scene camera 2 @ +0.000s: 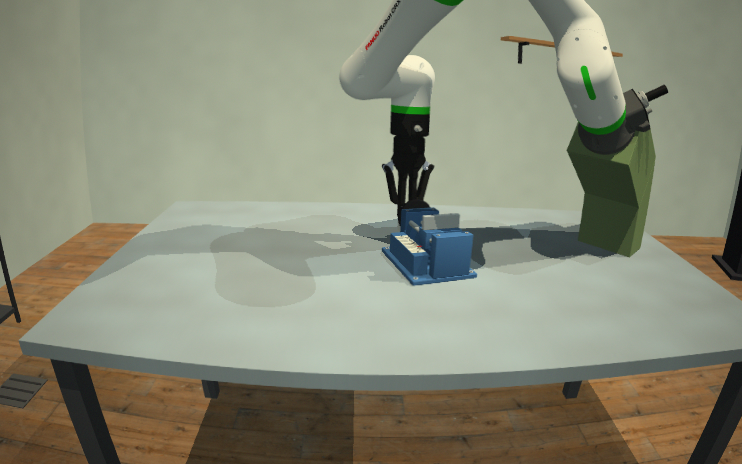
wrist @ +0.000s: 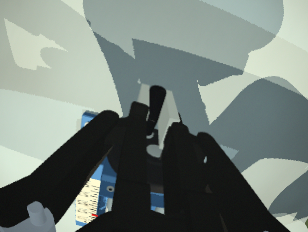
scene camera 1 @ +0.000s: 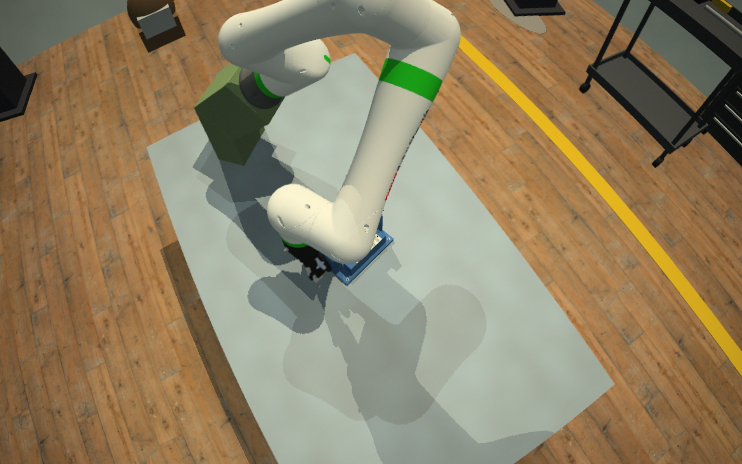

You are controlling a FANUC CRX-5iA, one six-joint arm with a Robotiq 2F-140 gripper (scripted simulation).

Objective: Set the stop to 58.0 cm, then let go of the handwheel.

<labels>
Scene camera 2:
my gripper: 405,230
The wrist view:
my gripper: 153,99
black handwheel: 154,166
</labels>
